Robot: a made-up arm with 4 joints.
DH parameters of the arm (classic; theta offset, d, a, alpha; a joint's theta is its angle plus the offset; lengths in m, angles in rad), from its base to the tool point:
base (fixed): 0 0.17 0 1.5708
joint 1: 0 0.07 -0.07 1.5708
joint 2: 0 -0.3 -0.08 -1.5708
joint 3: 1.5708 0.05 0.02 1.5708
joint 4: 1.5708 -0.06 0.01 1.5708
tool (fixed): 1.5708 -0.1 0 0
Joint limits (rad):
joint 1: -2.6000..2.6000
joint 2: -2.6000..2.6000
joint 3: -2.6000..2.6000
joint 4: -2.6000..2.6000
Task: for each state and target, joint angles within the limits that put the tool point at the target. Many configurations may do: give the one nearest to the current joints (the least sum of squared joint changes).
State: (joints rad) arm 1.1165 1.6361 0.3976 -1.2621
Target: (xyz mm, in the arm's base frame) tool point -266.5 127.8 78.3
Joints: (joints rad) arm 1.5991 2.3463 0.5486 -1.2740
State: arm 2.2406 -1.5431 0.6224 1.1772
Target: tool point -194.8 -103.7 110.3
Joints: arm 1.8053 -2.1103 0.8714 0.2822
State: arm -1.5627 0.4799 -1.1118 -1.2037
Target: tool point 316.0 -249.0 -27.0
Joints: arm -2.4484 -0.3694 -0.9324 -1.3599
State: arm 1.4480 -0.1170 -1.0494 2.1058
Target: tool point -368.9 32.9 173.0
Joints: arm 1.0959 0.4740 -0.5683 1.4358
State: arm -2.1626 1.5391 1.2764 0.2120
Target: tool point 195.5 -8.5 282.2
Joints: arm -1.4994 1.6774 0.8692 0.2560
